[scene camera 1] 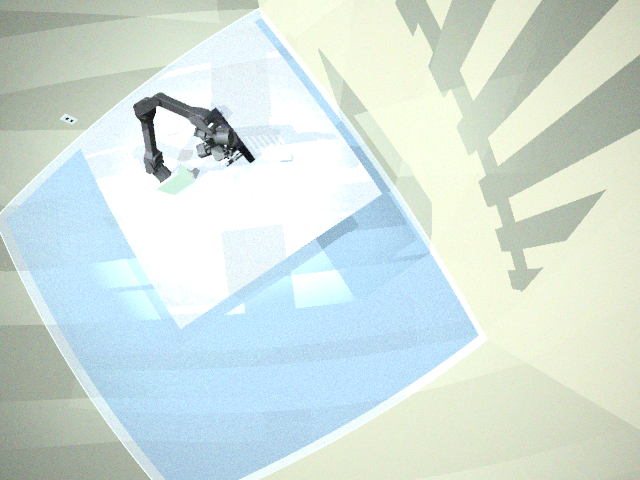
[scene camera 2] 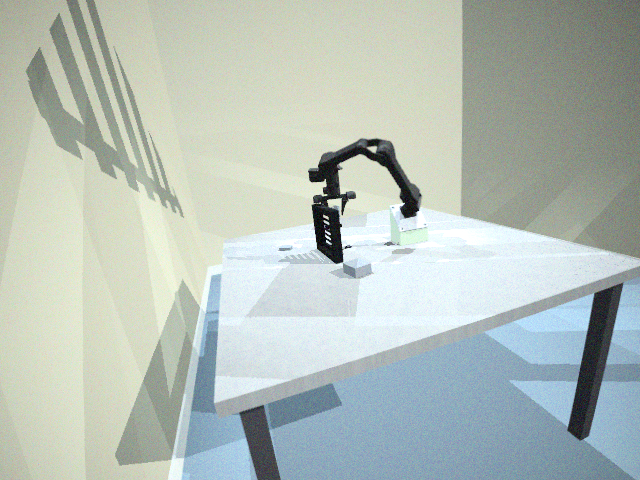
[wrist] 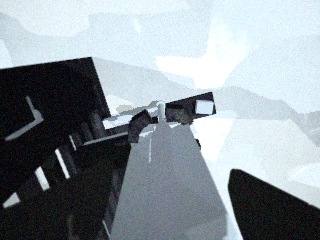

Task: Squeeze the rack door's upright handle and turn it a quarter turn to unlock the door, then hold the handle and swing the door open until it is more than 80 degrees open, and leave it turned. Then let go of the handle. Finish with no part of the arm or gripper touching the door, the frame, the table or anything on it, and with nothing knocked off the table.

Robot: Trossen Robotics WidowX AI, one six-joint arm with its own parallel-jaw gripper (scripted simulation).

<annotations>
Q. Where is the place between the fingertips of my gripper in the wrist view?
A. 171, 174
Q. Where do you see a black rack door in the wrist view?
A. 82, 118
</annotations>
